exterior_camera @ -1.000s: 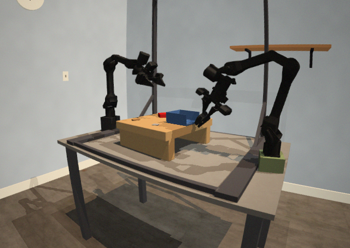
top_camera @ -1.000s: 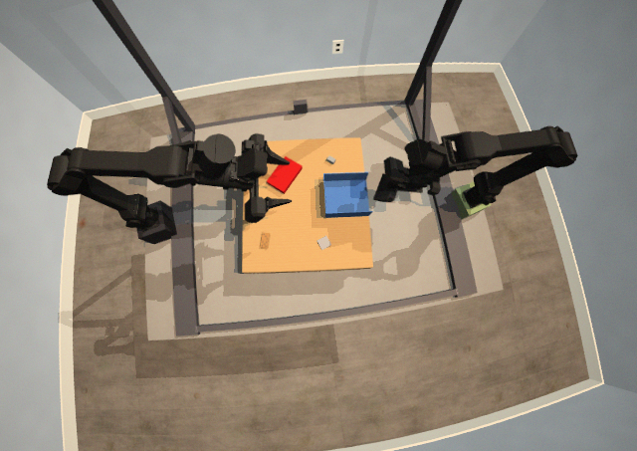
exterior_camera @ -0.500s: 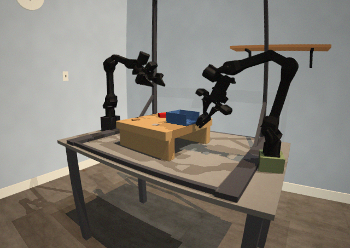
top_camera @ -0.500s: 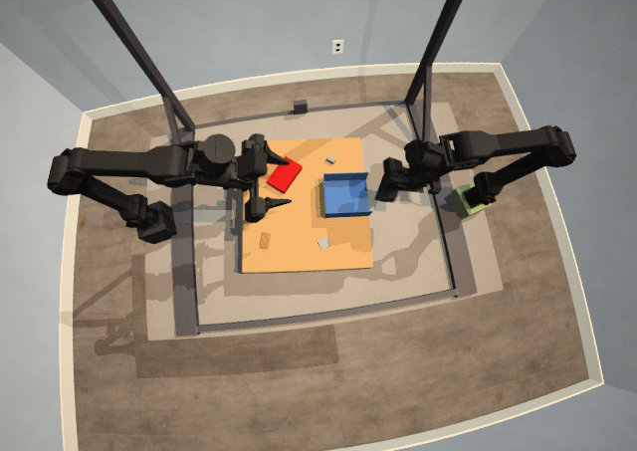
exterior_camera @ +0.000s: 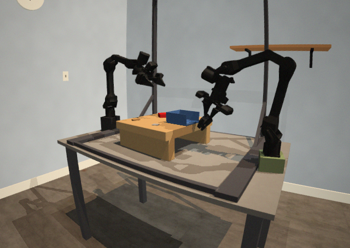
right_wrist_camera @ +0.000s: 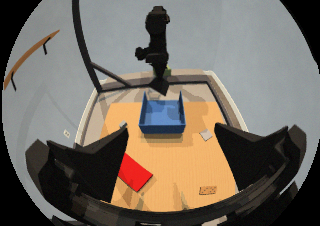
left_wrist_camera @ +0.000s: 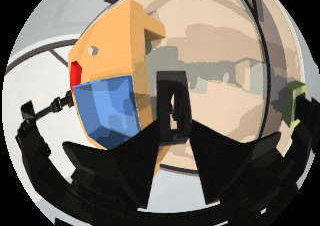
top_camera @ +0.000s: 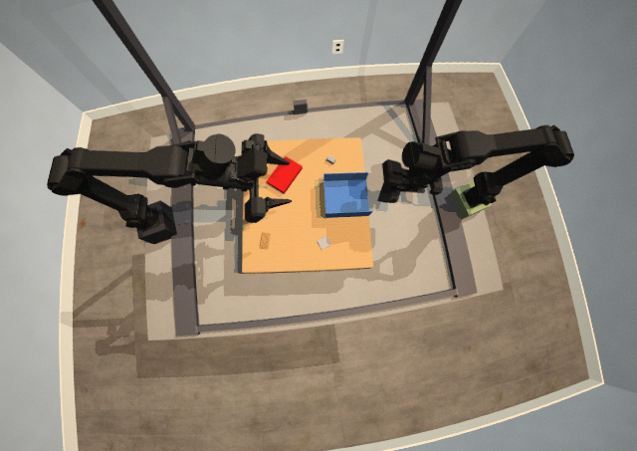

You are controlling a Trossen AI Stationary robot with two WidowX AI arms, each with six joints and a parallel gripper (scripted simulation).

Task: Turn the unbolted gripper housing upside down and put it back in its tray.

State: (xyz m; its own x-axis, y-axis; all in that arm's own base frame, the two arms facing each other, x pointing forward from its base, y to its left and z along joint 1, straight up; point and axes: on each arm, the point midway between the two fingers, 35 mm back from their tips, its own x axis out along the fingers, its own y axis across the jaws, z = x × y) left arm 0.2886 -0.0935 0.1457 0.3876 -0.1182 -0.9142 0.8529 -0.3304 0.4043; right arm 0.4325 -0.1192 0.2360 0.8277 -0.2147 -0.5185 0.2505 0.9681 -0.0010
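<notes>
The dark gripper housing lies 40 mm below my left hand and 30 mm to the right of it. The rest, counted from my left hand: orange wooden bench (270 mm to the right, 120 mm below); then blue tray (180 mm to the right, 50 mm below, 10 mm ahead).
</notes>
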